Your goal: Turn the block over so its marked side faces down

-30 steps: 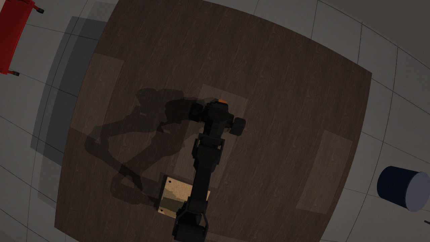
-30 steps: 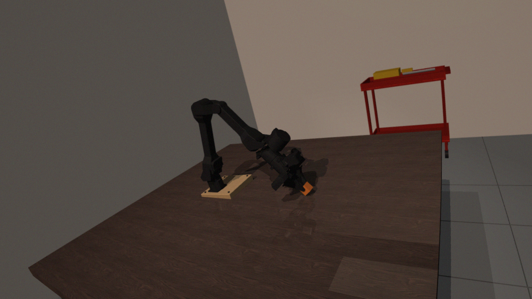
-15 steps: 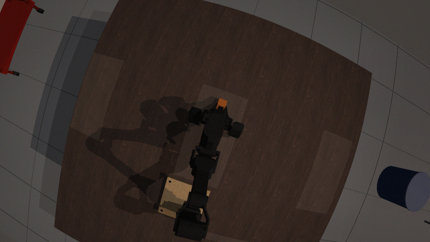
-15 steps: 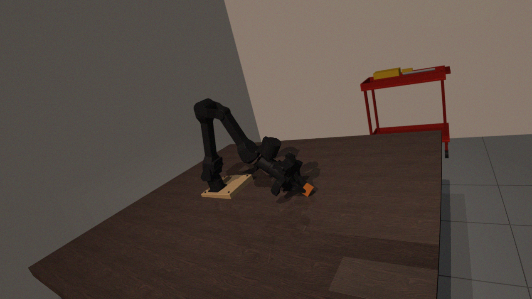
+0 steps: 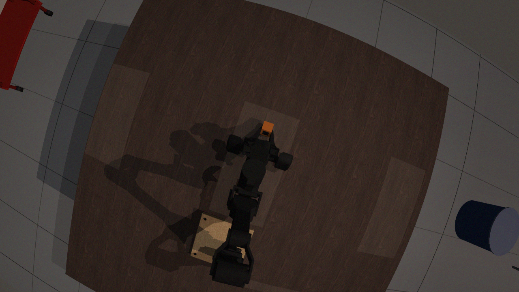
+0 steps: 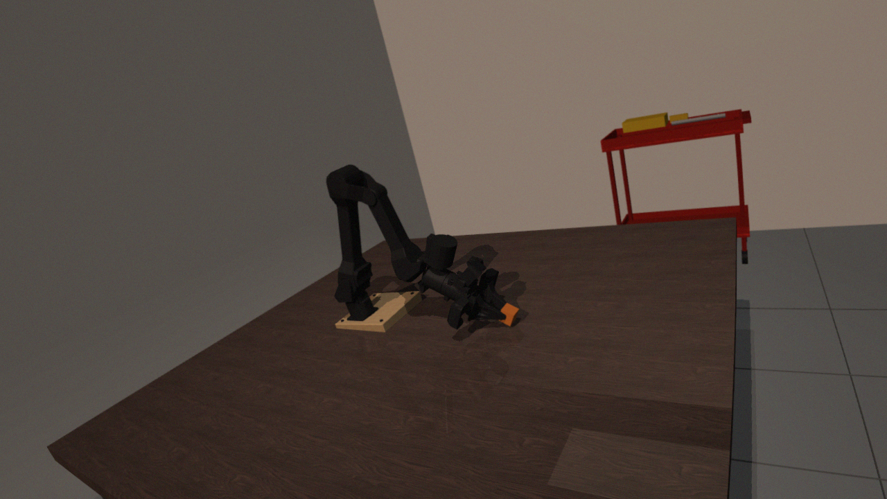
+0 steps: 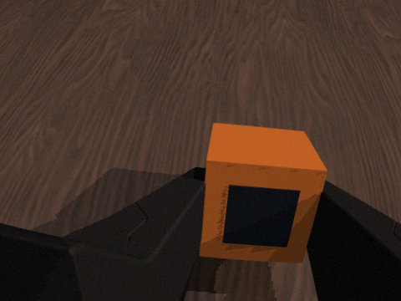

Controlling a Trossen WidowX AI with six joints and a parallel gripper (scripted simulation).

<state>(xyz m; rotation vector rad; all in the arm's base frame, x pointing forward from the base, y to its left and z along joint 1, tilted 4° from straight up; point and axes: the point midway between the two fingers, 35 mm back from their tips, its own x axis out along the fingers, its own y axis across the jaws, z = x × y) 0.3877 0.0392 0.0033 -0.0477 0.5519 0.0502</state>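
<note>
My gripper tip is 1 cm past the orange block.
</note>
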